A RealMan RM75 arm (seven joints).
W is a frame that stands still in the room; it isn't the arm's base.
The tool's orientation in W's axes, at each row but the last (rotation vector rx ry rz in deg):
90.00 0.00 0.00
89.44 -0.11 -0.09
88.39 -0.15 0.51
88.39 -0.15 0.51
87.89 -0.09 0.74
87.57 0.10 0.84
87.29 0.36 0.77
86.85 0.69 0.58
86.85 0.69 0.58
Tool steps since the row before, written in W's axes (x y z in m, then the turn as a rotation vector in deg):
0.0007 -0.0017 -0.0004 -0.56 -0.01 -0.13
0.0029 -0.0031 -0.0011 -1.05 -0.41 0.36
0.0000 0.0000 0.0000 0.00 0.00 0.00
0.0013 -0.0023 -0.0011 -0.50 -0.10 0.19
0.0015 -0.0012 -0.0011 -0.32 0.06 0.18
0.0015 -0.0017 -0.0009 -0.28 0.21 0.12
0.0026 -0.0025 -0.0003 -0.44 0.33 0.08
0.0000 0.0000 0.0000 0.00 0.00 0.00
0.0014 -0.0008 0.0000 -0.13 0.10 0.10
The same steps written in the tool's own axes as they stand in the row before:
0.0007 -0.0004 0.0017 -0.56 -0.13 0.01
0.0029 -0.0011 0.0031 -1.05 0.36 0.42
0.0000 0.0000 0.0000 0.00 0.00 0.00
0.0013 -0.0012 0.0023 -0.50 0.19 0.10
0.0015 -0.0012 0.0012 -0.32 0.19 -0.06
0.0015 -0.0010 0.0017 -0.28 0.13 -0.21
0.0026 -0.0004 0.0025 -0.44 0.10 -0.33
0.0000 0.0000 0.0000 0.00 0.00 0.00
0.0014 0.0000 0.0008 -0.13 0.11 -0.10

